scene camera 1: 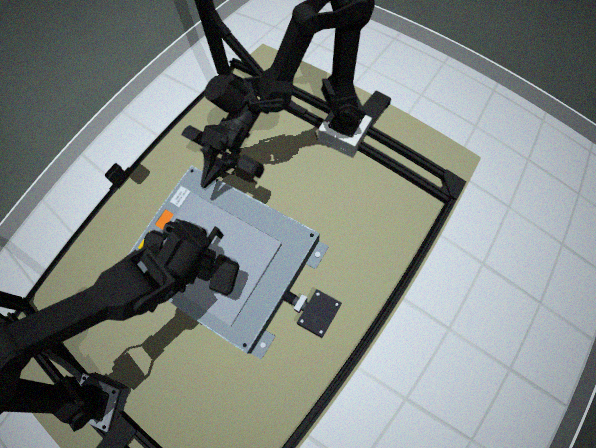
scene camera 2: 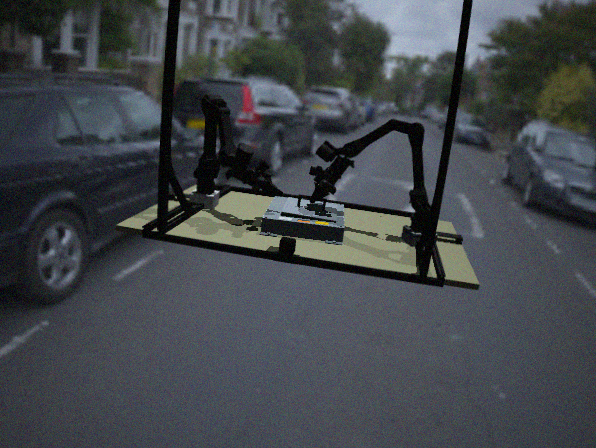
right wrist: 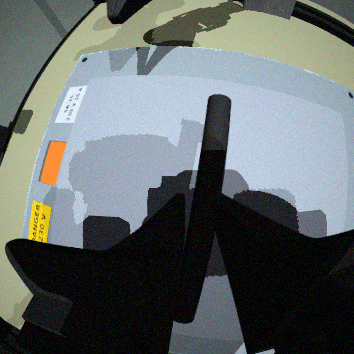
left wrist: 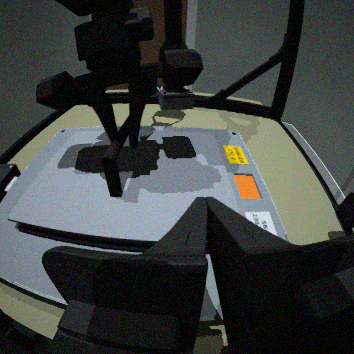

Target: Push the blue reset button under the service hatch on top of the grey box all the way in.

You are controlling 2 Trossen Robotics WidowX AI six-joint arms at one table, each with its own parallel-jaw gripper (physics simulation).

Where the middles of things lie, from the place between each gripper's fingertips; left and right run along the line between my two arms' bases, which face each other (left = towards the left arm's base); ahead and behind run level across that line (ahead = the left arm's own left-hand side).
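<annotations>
The service hatch [scene camera 1: 229,237] is 1 cm below my right hand.
Counted from my left hand, the hatch is 4 cm below, and it is also 9 cm ahead of that hand and 9 cm to the right of it.
</annotations>
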